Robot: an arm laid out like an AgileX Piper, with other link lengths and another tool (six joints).
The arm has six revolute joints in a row. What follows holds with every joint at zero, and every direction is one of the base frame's. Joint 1 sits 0.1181 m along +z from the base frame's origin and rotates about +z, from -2.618 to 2.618 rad. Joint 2 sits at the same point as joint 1 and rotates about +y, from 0 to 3.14 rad. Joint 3 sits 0.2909 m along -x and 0.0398 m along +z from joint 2 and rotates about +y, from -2.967 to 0 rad. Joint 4 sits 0.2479 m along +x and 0.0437 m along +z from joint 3 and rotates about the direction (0.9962, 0, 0.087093), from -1.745 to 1.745 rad. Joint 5 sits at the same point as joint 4 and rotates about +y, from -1.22 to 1.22 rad. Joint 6 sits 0.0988 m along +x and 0.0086 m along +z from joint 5 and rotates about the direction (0.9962, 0, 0.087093), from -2.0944 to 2.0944 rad. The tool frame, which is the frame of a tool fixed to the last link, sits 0.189 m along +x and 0.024 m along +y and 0.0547 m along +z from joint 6; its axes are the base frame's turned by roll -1.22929, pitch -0.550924 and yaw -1.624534 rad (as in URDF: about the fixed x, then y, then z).
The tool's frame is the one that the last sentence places.
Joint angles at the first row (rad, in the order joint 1, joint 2, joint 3, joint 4, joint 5, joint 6):
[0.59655 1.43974 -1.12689 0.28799 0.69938 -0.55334]
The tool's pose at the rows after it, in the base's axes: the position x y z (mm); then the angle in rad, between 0 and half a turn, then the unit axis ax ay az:
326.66, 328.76, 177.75, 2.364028, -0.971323, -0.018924, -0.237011
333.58, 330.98, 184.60, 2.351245, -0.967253, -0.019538, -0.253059
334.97, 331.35, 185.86, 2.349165, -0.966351, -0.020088, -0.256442
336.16, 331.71, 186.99, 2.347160, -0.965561, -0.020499, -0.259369
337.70, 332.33, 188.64, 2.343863, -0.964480, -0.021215, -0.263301
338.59, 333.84, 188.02, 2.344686, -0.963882, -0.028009, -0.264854
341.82, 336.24, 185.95, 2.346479, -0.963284, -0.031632, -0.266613
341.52, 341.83, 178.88, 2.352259, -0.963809, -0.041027, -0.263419
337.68, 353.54, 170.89, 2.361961, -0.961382, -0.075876, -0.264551
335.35, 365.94, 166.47, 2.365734, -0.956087, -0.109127, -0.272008
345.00, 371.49, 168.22, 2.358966, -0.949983, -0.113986, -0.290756
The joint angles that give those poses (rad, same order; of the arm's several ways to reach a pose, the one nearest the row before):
[0.60117 1.45231 -1.13851 0.28801 0.67367 -0.56090]
[0.60117 1.45220 -1.14056 0.28800 0.64264 -0.56295]
[0.60117 1.45221 -1.14057 0.28769 0.63593 -0.56410]
[0.60121 1.45221 -1.14056 0.28766 0.63001 -0.56510]
[0.60119 1.45222 -1.14058 0.28877 0.62188 -0.56755]
[0.60119 1.45801 -1.14262 0.29367 0.61631 -0.58478]
[0.60239 1.47196 -1.14795 0.29463 0.60551 -0.59349]
[0.61424 1.49239 -1.14824 0.29369 0.59134 -0.60457]
[0.64046 1.51857 -1.14826 0.29367 0.56261 -0.65406]
[0.66737 1.54147 -1.14824 0.29372 0.52296 -0.70017]
[0.67188 1.55933 -1.14825 0.29367 0.46859 -0.71188]

